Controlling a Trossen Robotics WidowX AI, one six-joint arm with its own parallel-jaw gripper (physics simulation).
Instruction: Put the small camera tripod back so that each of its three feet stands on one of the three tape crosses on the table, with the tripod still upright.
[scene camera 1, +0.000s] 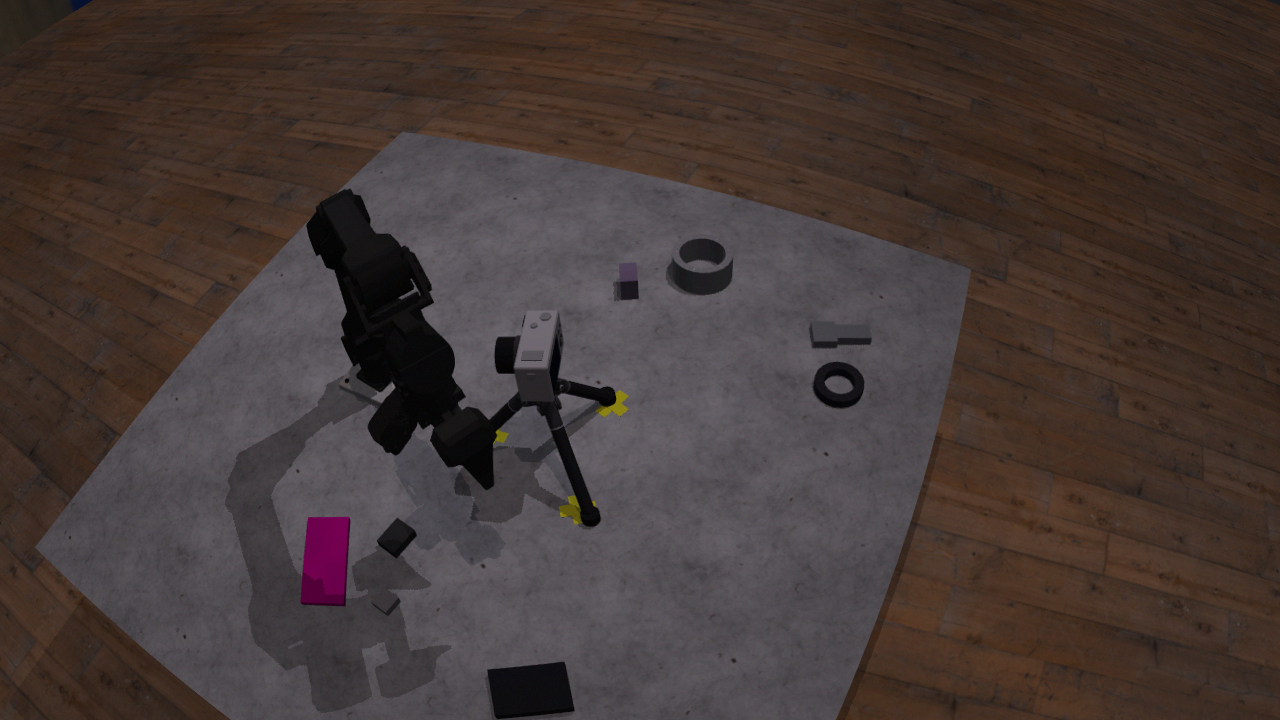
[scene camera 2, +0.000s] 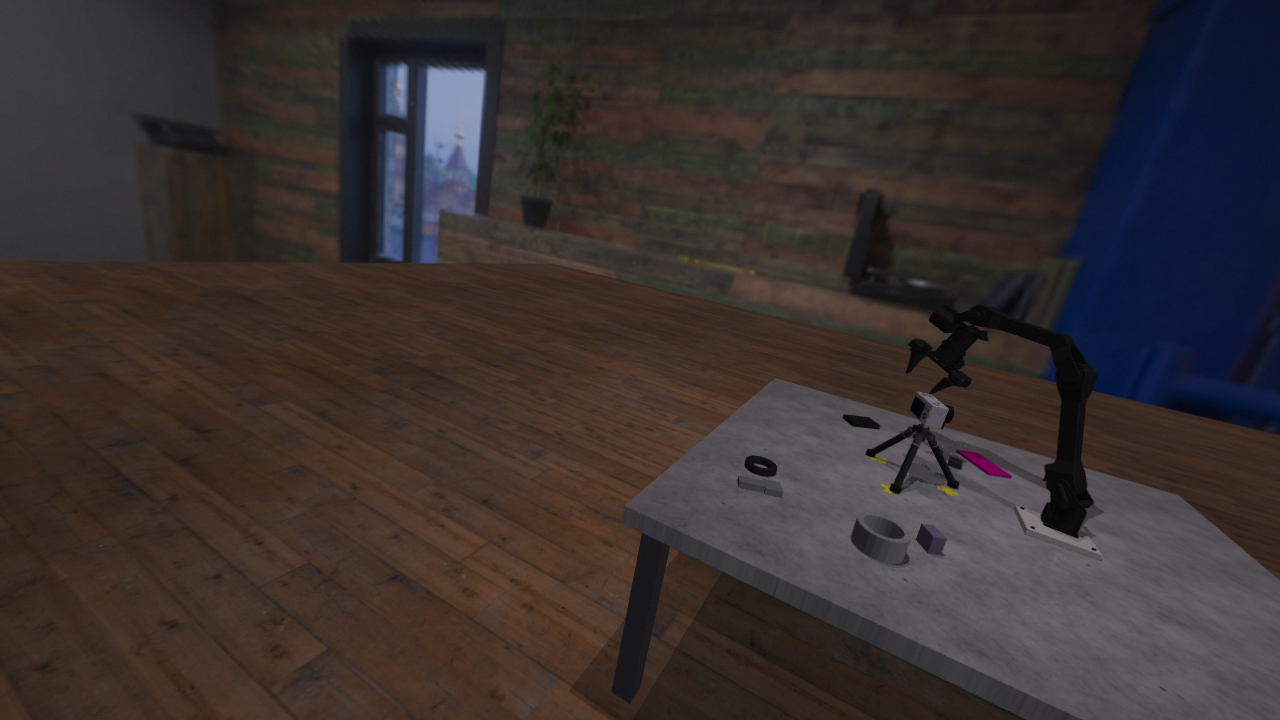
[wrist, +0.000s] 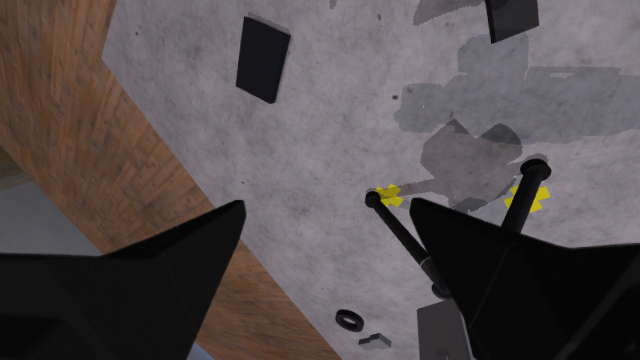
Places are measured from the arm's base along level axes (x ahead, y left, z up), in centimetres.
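Pixels of known places: gripper, fingertip midpoint: (scene camera 1: 475, 469) (scene camera 2: 918, 383) (wrist: 328, 206); arm's base, link origin: (scene camera 1: 380, 371) (scene camera 2: 1059, 526).
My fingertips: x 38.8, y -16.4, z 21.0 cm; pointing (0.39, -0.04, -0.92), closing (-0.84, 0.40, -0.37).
Ahead of a thing's pixels: the offset from my fingertips to its top centre. "spot": to the spot under its first point.
The small tripod (scene camera 1: 565, 447) (scene camera 2: 907, 462) (wrist: 400, 229) stands upright with a white camera (scene camera 1: 537, 360) (scene camera 2: 930, 411) (wrist: 441, 330) on top. One foot {spot: dx +4.7, dy +12.1, dz -20.6 cm} (wrist: 372, 199) is at the edge of its yellow cross {dx +2.6, dy +13.1, dz -22.3 cm} (wrist: 391, 195), mostly beside it. Another foot (wrist: 535, 169) is off its cross {dx -15.5, dy +17.3, dz -22.3 cm} (wrist: 539, 197). The third foot {spot: dx -3.9, dy +30.4, dz -19.8 cm} (scene camera 1: 606, 395) is at the upper left edge of its cross {dx -3.6, dy +31.3, dz -22.3 cm} (scene camera 1: 617, 406). All three feet are near crosses, slightly offset. My gripper (scene camera 2: 921, 381) (wrist: 328, 206) is open and empty, above and beside the camera. In scene camera 1 the arm hides one foot.
A magenta slab {dx -22.7, dy -15.9, dz -21.5 cm} (scene camera 1: 325, 555) (scene camera 2: 982, 463), a dark block {dx -15.7, dy -5.9, dz -20.8 cm} (scene camera 1: 396, 537) and a black slab {dx +13.6, dy -14.6, dz -20.8 cm} (scene camera 1: 529, 689) (wrist: 262, 60) lie around the tripod. A grey ring {dx -6.0, dy +62.4, dz -17.5 cm} (scene camera 1: 702, 279), purple block {dx -14.5, dy +53.0, dz -18.3 cm} (scene camera 1: 628, 280), black ring {dx +24.4, dy +50.9, dz -20.8 cm} (scene camera 1: 838, 402) and grey stepped block {dx +20.5, dy +60.9, dz -20.8 cm} (scene camera 1: 824, 334) are on its other side.
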